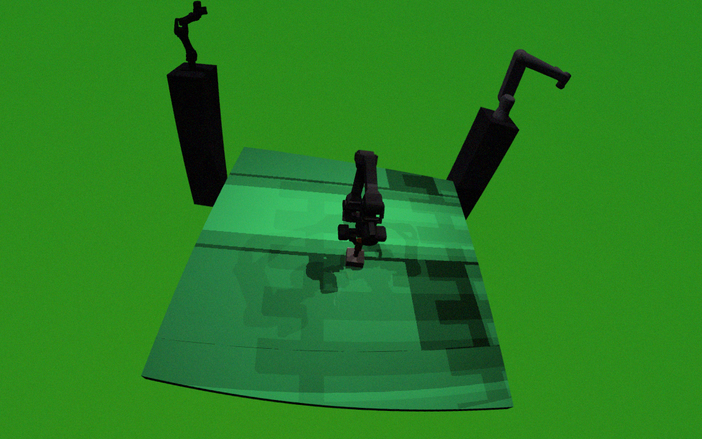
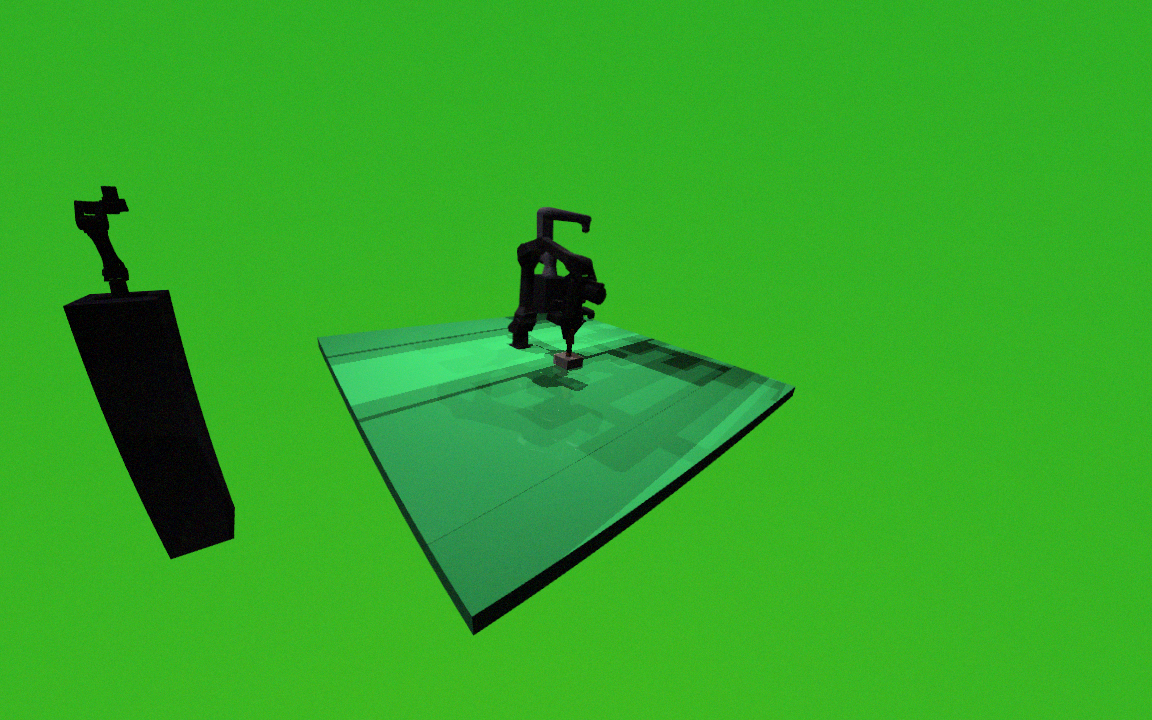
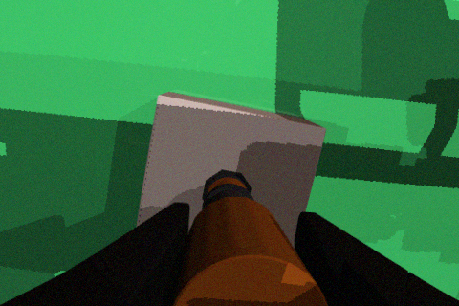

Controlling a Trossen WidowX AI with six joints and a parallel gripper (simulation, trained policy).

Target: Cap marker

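Now: the pale holder block 1 cm ahead of my gripper tip and 8 cm below it. The rest, counted from my gripper tip: orange cap (1 cm ahead, 1 cm above).
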